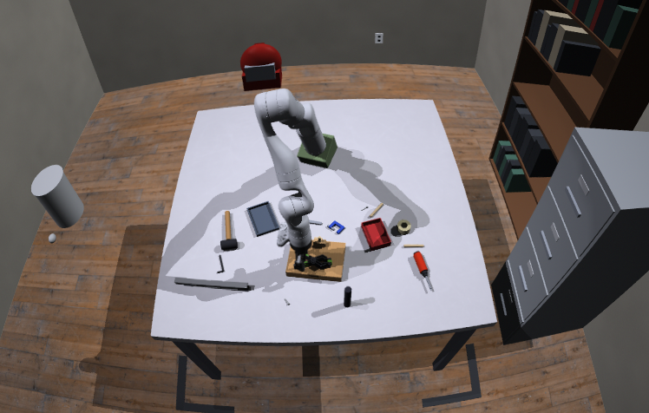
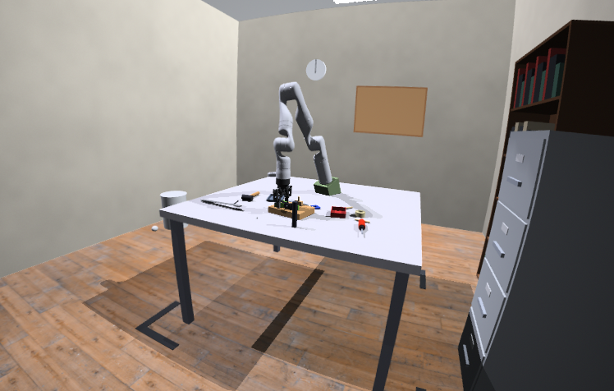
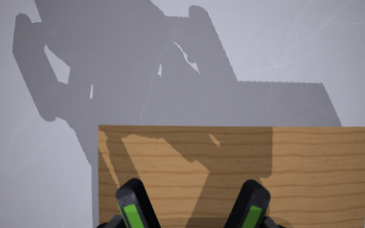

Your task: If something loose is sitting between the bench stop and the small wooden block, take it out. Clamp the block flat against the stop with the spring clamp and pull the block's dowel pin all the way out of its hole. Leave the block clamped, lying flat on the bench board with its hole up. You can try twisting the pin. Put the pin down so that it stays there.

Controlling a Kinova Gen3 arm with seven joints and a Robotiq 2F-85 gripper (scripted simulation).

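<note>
The wooden bench board is 5 cm to the left of my hand, 2 cm below it and 2 cm behind it. The rest, counted from my hand: round dowel pin 7 cm behind, 6 cm to the left, 1 cm above; then grey t-shaped tool 21 cm behind, 4 cm below; then wooden block 7 cm behind, 6 cm to the left.
</note>
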